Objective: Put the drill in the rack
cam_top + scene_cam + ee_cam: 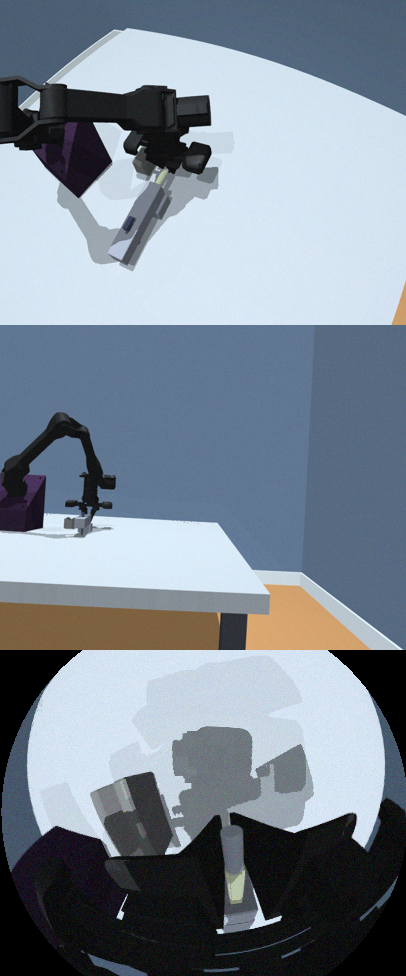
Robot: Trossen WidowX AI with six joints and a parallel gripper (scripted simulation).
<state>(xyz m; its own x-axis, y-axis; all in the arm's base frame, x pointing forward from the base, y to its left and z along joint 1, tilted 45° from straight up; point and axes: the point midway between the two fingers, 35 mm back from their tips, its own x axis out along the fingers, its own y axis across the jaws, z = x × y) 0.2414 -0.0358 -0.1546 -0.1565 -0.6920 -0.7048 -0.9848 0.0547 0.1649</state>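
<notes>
My gripper tip is 5 cm to the left of the drill and 3 cm below it. The rest, counted from my gripper tip: grey rack (8 cm behind, 1 cm to the left); then blue key (1 cm ahead, 18 cm to the right, 4 cm above); then long housing (1 cm ahead, 15 cm to the right, 3 cm above).
</notes>
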